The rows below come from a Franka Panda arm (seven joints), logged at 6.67 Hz.
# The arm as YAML. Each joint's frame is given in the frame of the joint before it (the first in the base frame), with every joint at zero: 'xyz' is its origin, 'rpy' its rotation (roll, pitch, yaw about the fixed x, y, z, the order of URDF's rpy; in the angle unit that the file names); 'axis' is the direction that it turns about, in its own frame. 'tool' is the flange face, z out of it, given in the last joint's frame.
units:
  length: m
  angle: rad
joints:
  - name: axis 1
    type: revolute
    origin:
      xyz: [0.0, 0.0, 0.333]
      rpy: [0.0, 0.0, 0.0]
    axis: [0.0, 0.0, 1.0]
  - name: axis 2
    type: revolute
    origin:
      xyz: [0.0, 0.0, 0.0]
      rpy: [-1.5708, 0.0, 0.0]
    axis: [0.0, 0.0, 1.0]
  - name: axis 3
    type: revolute
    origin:
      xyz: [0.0, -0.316, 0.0]
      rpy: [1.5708, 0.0, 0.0]
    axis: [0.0, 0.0, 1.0]
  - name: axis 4
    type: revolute
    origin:
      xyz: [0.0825, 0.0, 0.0]
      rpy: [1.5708, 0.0, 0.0]
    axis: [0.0, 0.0, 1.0]
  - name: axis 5
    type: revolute
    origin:
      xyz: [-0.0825, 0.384, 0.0]
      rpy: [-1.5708, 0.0, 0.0]
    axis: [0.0, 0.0, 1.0]
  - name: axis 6
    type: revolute
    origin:
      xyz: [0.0, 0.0, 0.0]
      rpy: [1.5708, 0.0, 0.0]
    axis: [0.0, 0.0, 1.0]
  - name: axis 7
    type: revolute
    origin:
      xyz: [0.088, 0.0, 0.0]
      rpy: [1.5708, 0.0, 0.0]
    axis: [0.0, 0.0, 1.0]
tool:
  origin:
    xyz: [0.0, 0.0, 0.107]
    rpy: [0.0, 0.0, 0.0]
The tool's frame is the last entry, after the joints.
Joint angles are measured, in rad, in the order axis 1, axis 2, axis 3, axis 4, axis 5, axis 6, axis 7. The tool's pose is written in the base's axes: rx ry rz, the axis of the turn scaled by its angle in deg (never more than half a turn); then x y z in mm. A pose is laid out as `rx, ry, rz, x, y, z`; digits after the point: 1 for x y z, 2 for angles.
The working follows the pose.
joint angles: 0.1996, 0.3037, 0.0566, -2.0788, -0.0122, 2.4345, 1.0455
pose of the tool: -164.29, 67.85, -3.25, 571.7, 149.0, 286.1
Where each joint sits with the arm in this pose, in the base's axes (m; each line is computed from the numbers above, not from the rounded line before):
axis 1: 0.0000 0.0000 0.3330
axis 2: 0.0000 0.0000 0.3330
axis 3: 0.0926 0.0187 0.6345
axis 4: 0.1687 0.0389 0.6099
axis 5: 0.4817 0.1239 0.3883
axis 6: 0.4817 0.1239 0.3883
axis 7: 0.5665 0.1466 0.3929
the tool: 0.5717 0.1490 0.2861

